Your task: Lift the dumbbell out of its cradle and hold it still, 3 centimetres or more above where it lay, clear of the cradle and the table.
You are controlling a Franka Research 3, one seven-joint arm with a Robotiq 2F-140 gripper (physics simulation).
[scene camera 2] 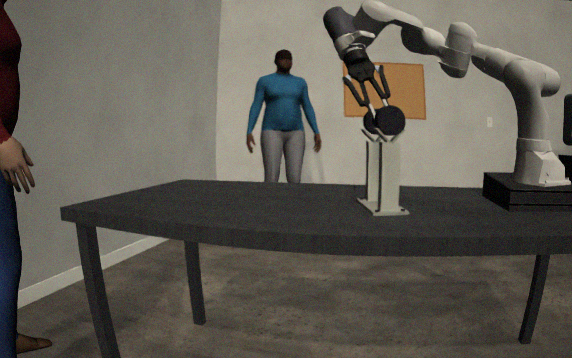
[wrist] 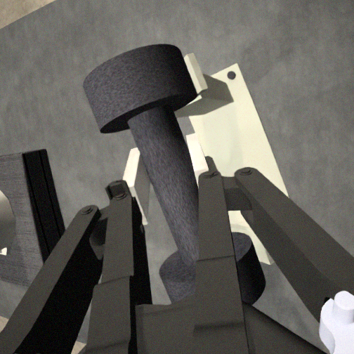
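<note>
The dark dumbbell [scene camera 2: 390,120] [wrist: 162,165] rests at the top of the pale cradle [scene camera 2: 391,172] [wrist: 250,145], its two round heads at the ends of a thick handle. The cradle's sloping arms show just under the heads in the scene view. My gripper [scene camera 2: 379,109] [wrist: 167,156] comes down at a slant from above, with its pale finger pads on either side of the handle between the heads. It is shut on the dumbbell's handle. In the wrist view the fingers hide part of the nearer head and part of the cradle.
The cradle stands on the dark table [scene camera 2: 280,215] [wrist: 75,75]. The robot's black base block [scene camera 2: 500,195] [wrist: 42,200] is on the table at the right in the scene view. A person in a blue top [scene camera 2: 283,102] stands behind the table, and another in red [scene camera 2: 7,75] at the left edge.
</note>
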